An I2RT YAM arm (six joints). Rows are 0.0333 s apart.
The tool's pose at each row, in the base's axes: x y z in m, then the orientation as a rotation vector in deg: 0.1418 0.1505 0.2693 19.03 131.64 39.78; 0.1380 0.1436 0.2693 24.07 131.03 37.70; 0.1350 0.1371 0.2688 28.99 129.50 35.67; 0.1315 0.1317 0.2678 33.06 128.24 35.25; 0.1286 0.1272 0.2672 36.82 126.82 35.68; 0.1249 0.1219 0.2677 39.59 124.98 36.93; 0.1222 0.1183 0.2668 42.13 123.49 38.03; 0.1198 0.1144 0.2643 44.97 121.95 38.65; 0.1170 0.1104 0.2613 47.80 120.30 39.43; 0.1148 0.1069 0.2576 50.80 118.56 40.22; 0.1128 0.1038 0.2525 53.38 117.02 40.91; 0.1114 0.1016 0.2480 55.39 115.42 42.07; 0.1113 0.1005 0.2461 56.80 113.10 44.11; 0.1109 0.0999 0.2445 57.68 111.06 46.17; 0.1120 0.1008 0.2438 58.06 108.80 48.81
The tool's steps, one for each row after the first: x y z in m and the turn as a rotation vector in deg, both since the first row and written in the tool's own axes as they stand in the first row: -0.0001 -0.0058 -0.0053 2.64 -1.68 2.88; -0.0004 -0.0116 -0.0096 4.97 -4.05 5.67; 0.0004 -0.0167 -0.0135 6.09 -5.55 8.43; 0.0010 -0.0209 -0.0169 6.51 -6.87 11.27; 0.0011 -0.0251 -0.0218 5.98 -8.26 13.64; 0.0021 -0.0287 -0.0245 5.59 -9.31 15.83; 0.0036 -0.0334 -0.0261 5.60 -10.50 18.12; 0.0056 -0.0385 -0.0278 5.48 -11.70 20.47; 0.0078 -0.0436 -0.0284 5.38 -12.91 22.98; 0.0108 -0.0491 -0.0279 5.28 -13.95 25.17; 0.0133 -0.0535 -0.0270 4.68 -14.88 27.09; 0.0140 -0.0555 -0.0263 3.08 -16.19 28.87; 0.0149 -0.0569 -0.0258 1.37 -17.23 30.26; 0.0149 -0.0565 -0.0243 -0.96 -18.27 31.49
